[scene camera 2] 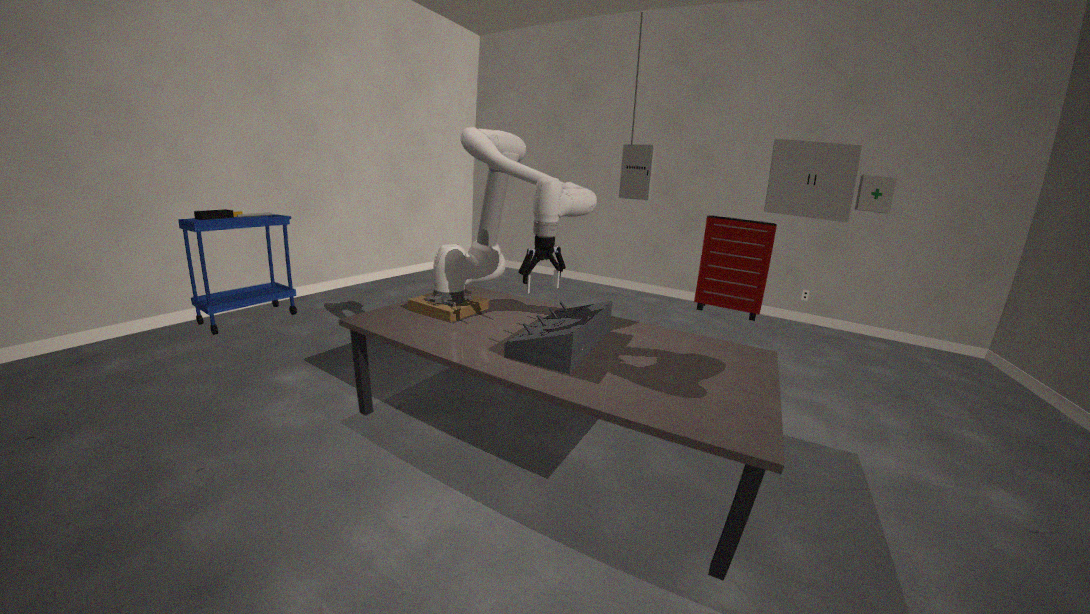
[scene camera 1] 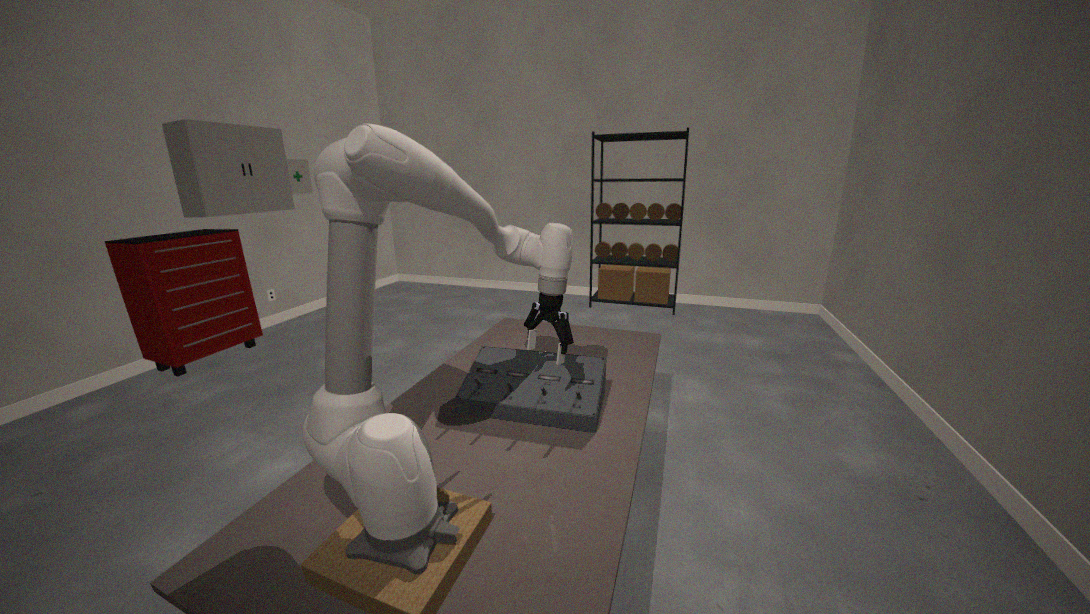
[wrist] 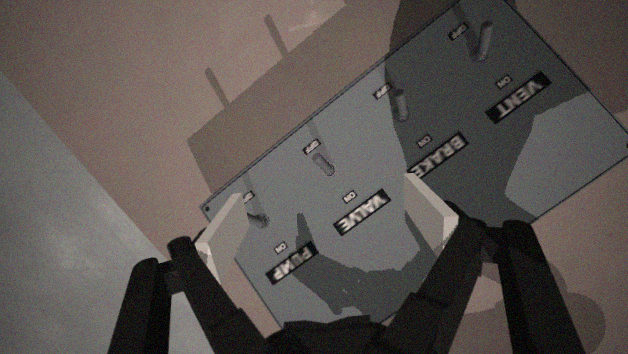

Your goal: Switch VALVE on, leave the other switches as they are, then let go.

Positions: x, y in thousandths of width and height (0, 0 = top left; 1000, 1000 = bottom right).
Scene:
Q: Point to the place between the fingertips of my gripper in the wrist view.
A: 515, 566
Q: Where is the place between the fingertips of my gripper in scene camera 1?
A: At 500, 579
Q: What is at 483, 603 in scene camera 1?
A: A dark switch panel.

